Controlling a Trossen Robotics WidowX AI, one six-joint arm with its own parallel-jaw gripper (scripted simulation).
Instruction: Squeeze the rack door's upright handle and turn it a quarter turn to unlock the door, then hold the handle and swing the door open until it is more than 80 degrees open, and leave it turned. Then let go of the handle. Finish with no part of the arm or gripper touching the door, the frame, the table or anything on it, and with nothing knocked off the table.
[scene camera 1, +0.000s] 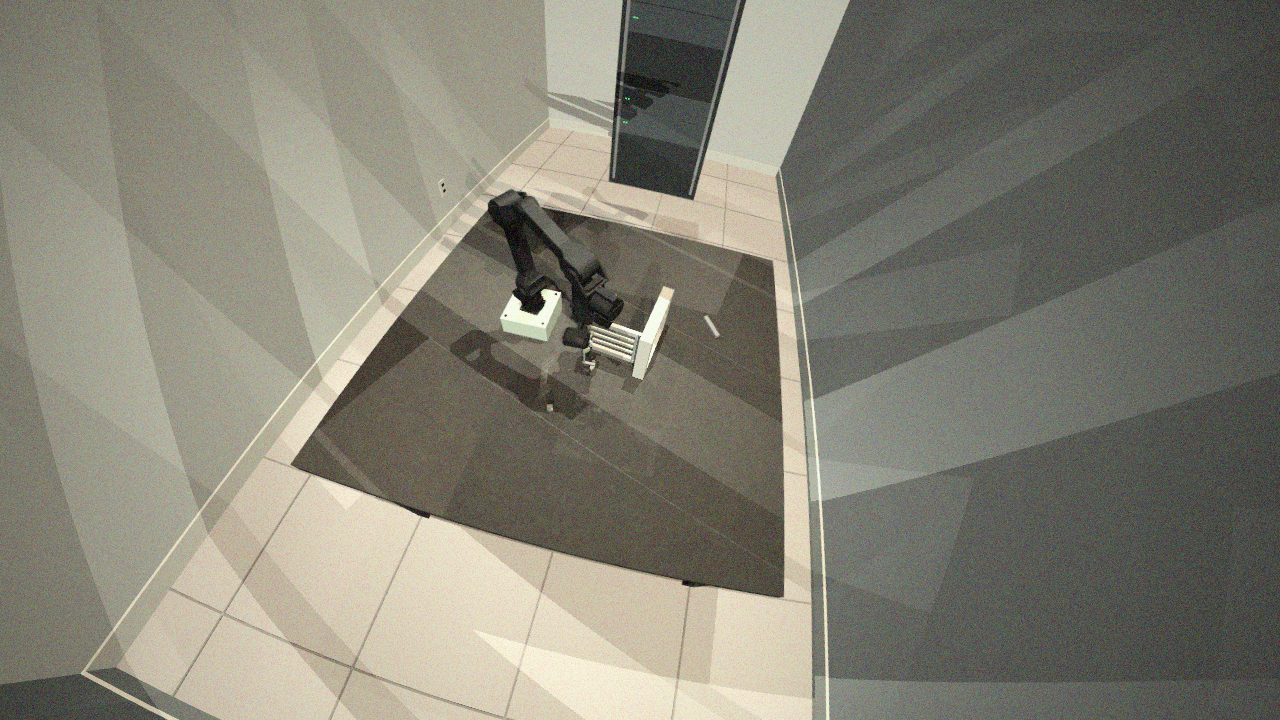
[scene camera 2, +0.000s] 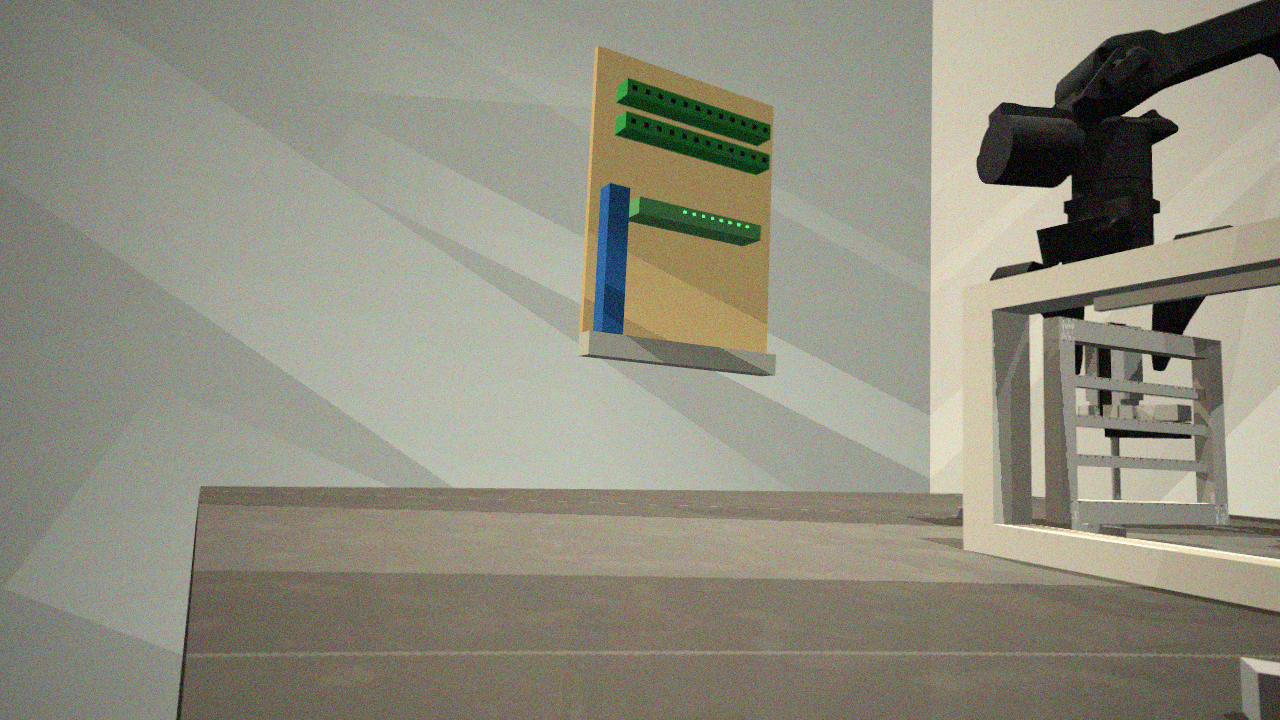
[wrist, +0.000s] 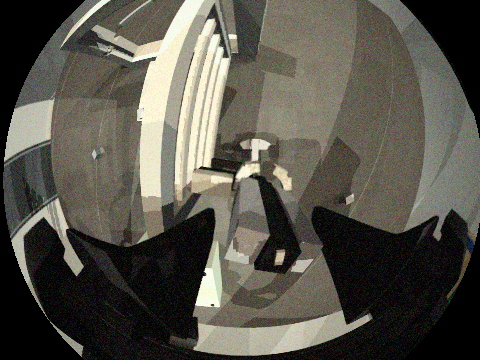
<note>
My gripper (scene camera 2: 1114, 372) is open and holds nothing.
My gripper shows as well in scene camera 1 (scene camera 1: 583, 337) and in the wrist view (wrist: 265, 215).
</note>
